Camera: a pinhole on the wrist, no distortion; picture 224 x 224 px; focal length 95.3 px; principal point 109.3 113.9 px. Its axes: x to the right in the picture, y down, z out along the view. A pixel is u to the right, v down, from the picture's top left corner.
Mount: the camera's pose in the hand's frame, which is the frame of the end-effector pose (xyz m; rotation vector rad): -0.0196 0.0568 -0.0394 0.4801 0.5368 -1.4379
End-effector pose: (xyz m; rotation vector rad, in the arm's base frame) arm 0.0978 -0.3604 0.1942 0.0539 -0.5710 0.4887
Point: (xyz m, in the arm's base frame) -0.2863 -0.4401 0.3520
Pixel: 12.6 38.5
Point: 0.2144 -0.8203 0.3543
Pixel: 168.3 103.7
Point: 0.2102 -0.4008 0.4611
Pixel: 113.6 184.3
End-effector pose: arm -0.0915 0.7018 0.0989 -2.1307 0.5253 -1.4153
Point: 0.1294 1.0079 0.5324
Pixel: 178.4 150.6
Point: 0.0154 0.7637 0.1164
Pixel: 113.1 126.7
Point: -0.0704 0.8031 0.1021
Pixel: 148.6 87.4
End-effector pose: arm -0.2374 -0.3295 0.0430 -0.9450 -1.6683 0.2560
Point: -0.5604 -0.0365 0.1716
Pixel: 73.0 195.1
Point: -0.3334 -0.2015 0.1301
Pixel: 98.6 213.8
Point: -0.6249 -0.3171 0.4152
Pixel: 149.2 165.0
